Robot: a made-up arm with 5 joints. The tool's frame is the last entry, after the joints.
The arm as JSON. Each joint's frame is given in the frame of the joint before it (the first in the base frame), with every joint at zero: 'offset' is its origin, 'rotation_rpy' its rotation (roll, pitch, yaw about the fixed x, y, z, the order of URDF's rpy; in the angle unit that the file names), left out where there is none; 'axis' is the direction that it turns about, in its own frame. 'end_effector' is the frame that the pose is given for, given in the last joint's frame.
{
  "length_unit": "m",
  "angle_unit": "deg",
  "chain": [
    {
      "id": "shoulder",
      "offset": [
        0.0,
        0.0,
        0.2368
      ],
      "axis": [
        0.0,
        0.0,
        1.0
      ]
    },
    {
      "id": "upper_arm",
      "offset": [
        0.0,
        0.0,
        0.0
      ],
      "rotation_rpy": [
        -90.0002,
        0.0,
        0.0
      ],
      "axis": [
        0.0,
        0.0,
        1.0
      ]
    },
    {
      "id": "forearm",
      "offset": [
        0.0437,
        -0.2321,
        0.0
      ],
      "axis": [
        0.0,
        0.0,
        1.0
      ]
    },
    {
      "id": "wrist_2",
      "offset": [
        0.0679,
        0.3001,
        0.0
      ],
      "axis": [
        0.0,
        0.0,
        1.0
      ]
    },
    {
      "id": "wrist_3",
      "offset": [
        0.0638,
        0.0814,
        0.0
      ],
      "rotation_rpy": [
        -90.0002,
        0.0,
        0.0
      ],
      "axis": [
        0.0,
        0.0,
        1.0
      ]
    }
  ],
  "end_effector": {
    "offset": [
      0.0,
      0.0,
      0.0
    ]
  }
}
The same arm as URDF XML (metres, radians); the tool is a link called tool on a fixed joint. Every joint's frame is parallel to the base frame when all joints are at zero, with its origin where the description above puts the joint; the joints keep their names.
<robot name="arm">
<joint name="tool_fixed" type="fixed"><parent link="link5"/><child link="tool"/><origin xyz="0 0 0" rpy="3.1416 0 0"/></joint>
<joint name="wrist_3" type="continuous"><parent link="link4"/><child link="link5"/><origin xyz="0.0638 0 -0.0814"/><axis xyz="0 0 -1"/></joint>
<joint name="wrist_2" type="continuous"><parent link="link3"/><child link="link4"/><origin xyz="0.0679 0 -0.3001"/><axis xyz="0 1 0"/></joint>
<joint name="forearm" type="continuous"><parent link="link2"/><child link="link3"/><origin xyz="0.0437 0 0.2321"/><axis xyz="0 1 0"/></joint>
<joint name="upper_arm" type="continuous"><parent link="link1"/><child link="link2"/><origin xyz="0 0 0"/><axis xyz="0 1 0"/></joint>
<joint name="shoulder" type="continuous"><parent link="base_link"/><child link="link1"/><origin xyz="0 0 0.2368"/><axis xyz="0 0 1"/></joint>
<link name="base_link"/>
<link name="link1"/>
<link name="link2"/>
<link name="link3"/>
<link name="link4"/>
<link name="link5"/>
<link name="tool"/>
</robot>

